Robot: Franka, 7 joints.
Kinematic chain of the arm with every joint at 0, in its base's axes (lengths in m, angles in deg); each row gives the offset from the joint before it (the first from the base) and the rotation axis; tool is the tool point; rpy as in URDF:
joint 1: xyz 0 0 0.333 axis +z
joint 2: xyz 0 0 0 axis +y
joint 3: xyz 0 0 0.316 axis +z
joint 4: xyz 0.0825 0 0 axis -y
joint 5: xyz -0.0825 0 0.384 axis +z
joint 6: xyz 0 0 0 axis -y
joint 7: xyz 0.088 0 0 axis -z
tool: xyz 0 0 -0.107 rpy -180 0 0
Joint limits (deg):
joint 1: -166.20..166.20
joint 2: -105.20..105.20
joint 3: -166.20..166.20
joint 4: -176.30..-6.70
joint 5: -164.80..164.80
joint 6: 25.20..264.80
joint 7: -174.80..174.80
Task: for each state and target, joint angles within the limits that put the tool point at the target. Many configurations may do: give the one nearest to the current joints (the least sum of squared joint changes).
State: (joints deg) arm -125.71 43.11 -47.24 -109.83 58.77 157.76 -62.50
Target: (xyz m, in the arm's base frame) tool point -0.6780 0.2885 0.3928
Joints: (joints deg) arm -157.52 50.75 -58.48 -88.30 56.56 158.71 -62.50
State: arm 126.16 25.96 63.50 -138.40 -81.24 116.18 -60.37
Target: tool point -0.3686 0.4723 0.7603
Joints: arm 97.93 2.34 36.79 -84.19 -88.50 115.01 -60.37
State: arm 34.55 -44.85 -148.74 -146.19 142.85 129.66 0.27
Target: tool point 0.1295 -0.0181 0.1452
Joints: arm 28.94 -59.59 -133.35 -176.30 158.83 171.04 0.27
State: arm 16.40 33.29 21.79 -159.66 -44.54 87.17 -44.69
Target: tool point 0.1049 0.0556 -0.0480
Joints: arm 15.73 63.35 13.73 -144.31 -49.65 99.86 -44.69
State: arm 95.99 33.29 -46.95 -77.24 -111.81 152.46 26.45
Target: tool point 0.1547 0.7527 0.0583
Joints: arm 96.84 77.96 -31.88 -58.26 -110.21 147.49 26.45
